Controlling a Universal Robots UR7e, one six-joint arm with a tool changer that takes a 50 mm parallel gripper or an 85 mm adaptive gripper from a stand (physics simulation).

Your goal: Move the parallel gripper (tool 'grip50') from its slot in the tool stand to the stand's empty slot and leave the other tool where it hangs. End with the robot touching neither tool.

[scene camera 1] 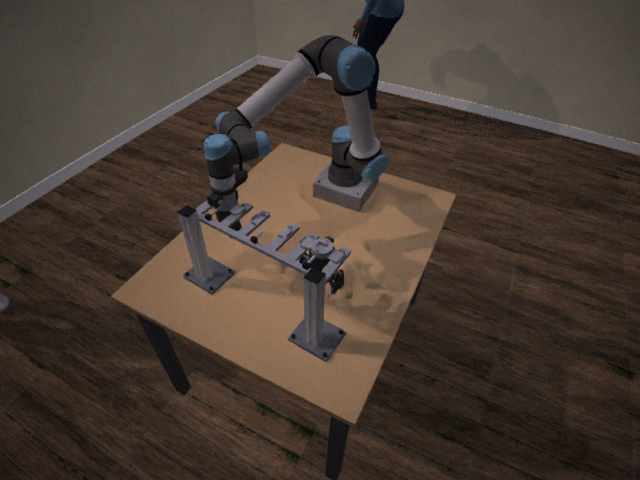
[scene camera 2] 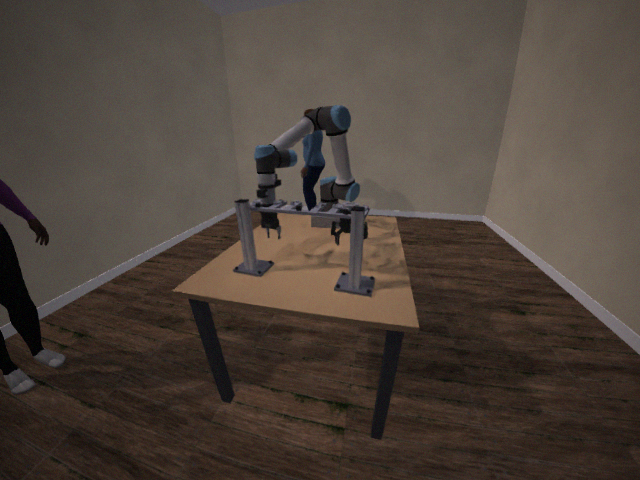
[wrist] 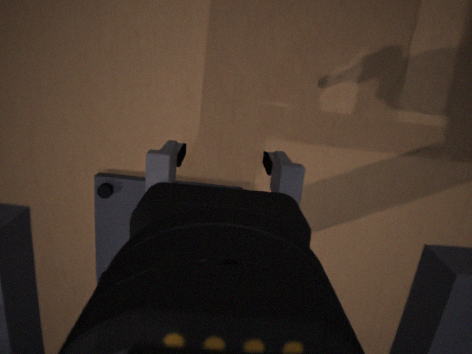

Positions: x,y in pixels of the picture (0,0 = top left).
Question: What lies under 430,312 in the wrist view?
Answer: A tool stand.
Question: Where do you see a parallel gripper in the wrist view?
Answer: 202,262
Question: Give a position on an adaptive gripper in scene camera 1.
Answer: At 322,248
